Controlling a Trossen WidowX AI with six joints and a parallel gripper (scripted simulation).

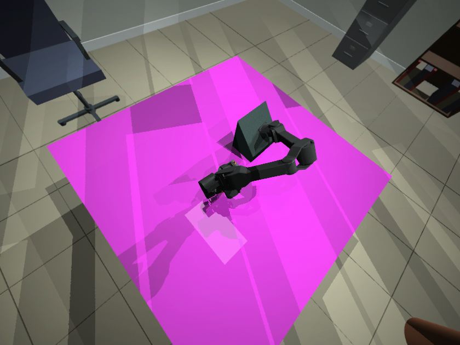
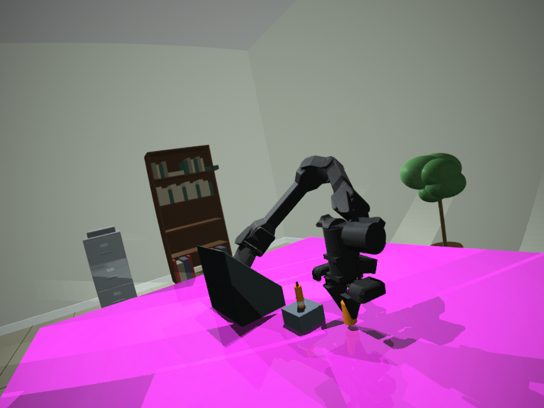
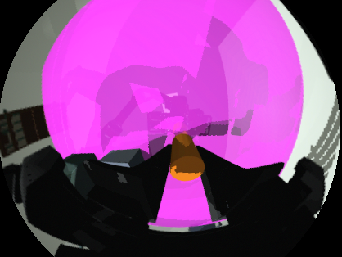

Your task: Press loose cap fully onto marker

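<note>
The grey holder block lies 110 mm behind my gripper tip, 30 mm to the right of it and 10 mm below it. Also, from my gripper tip: orange cap (10 mm above).
</note>
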